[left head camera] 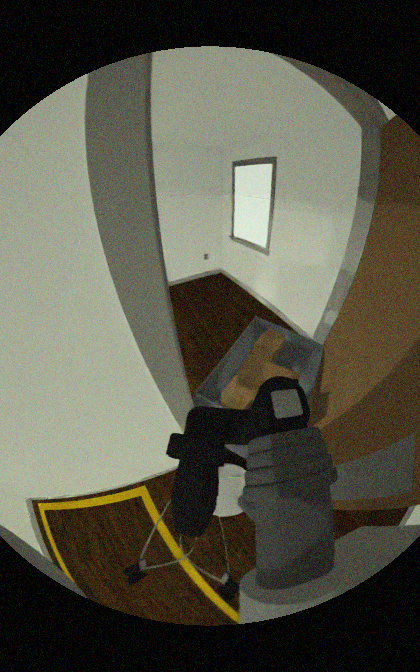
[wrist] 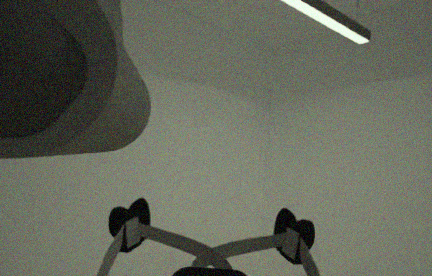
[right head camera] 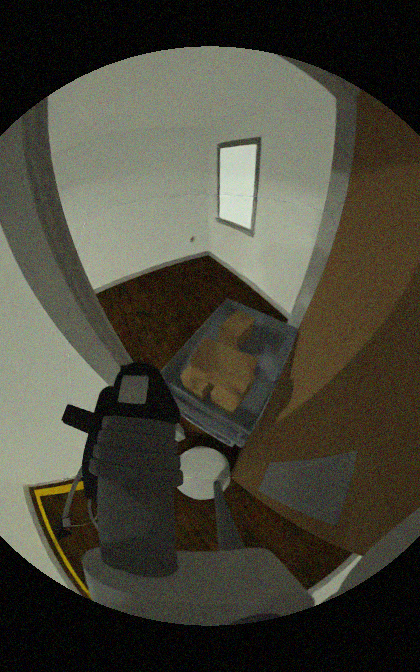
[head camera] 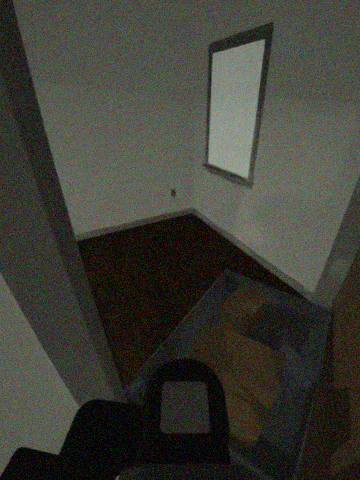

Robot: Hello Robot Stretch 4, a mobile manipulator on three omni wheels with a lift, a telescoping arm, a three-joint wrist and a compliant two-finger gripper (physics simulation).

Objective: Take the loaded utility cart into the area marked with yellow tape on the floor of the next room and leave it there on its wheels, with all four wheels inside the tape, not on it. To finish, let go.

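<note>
The utility cart is a blue-grey tray with brown boxes in it. It stands in the doorway, close to the brown door, and looks upright; its wheels are hidden. The yellow tape marks an area on the dark wood floor by the wall, lower left in both side head views. My gripper is open and empty, its fingertips apart. It points down over the tape's edge in the left head view, away from the cart. My wrist covers the cart's near left corner in the left head view.
The brown door stands at the cart's right. The grey door jamb and the white wall are at its left. Past the cart are a dark floor and a window. A white round thing is low beside my arm.
</note>
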